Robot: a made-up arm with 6 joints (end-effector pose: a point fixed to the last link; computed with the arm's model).
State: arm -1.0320 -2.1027 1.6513 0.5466 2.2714 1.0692
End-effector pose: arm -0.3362 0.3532 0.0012 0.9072 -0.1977 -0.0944 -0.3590
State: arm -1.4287 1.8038 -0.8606 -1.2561 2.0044 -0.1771
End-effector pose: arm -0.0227 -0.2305 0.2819 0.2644 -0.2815 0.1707 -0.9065
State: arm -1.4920 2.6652 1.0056 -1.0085 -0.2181 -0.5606
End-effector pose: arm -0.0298 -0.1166 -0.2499 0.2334 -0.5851 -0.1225 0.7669
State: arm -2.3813 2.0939 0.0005 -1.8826 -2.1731 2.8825
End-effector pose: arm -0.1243 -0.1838 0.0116 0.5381 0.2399 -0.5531 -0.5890
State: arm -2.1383 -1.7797 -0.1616 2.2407 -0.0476 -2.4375
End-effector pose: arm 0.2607 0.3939 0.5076 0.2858 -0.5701 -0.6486 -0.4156
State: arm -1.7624 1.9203 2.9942 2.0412 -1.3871 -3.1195
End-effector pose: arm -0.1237 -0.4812 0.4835 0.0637 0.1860 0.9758 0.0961
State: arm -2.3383 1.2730 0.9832 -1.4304 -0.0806 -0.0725
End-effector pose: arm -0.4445 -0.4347 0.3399 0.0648 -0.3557 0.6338 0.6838
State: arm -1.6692 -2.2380 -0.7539 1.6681 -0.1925 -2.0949
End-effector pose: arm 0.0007 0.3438 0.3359 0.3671 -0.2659 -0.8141 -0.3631
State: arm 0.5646 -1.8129 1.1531 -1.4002 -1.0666 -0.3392
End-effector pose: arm -0.4768 -0.3420 0.3968 0.2810 0.2285 -0.4719 0.8039
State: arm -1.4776 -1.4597 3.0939 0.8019 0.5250 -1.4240
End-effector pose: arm -0.1139 0.4201 0.1511 0.3010 0.6012 0.1417 -0.7265
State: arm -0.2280 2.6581 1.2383 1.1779 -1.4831 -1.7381
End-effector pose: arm 0.2946 -0.1868 -0.2285 0.4328 -0.3665 0.3112 -0.7625
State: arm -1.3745 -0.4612 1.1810 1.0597 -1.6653 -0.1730
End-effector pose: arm -0.1510 0.2103 0.9679 0.1633 -0.0500 -0.2895 -0.9418
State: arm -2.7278 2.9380 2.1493 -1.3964 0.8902 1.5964
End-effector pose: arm -0.1958 -0.0103 -0.2896 0.2830 -0.0013 -0.2353 0.9298
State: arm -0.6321 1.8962 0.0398 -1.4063 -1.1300 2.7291
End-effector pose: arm 0.2375 -0.1836 0.0330 0.8669 0.3325 0.2702 0.2548
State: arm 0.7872 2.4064 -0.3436 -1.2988 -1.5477 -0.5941
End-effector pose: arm 0.1080 0.0443 0.0789 0.3023 0.1627 -0.5806 0.7383
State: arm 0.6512 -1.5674 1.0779 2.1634 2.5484 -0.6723
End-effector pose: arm -0.4576 -0.3770 0.4036 0.0727 0.7354 0.6194 -0.2651
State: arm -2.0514 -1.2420 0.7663 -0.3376 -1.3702 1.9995
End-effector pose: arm 0.1249 0.4314 0.7568 0.2313 -0.8076 0.3071 -0.4472
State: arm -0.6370 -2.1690 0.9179 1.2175 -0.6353 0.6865
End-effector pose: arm -0.5061 0.2579 0.0618 0.1539 0.1834 0.6631 0.7092
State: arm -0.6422 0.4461 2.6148 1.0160 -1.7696 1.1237
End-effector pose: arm -0.0265 -0.1371 0.9465 0.5772 -0.3122 -0.0906 -0.7491
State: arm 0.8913 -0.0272 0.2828 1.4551 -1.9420 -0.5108
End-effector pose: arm 0.2170 0.0628 0.9272 0.8256 -0.2797 0.0012 -0.4901
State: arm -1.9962 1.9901 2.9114 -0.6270 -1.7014 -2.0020
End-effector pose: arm -0.3033 -0.5553 0.3248 0.1640 -0.7605 0.3645 0.5118
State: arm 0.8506 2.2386 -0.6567 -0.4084 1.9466 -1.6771
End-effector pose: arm 0.2271 0.0483 0.1018 0.7781 0.4388 0.2796 -0.3518
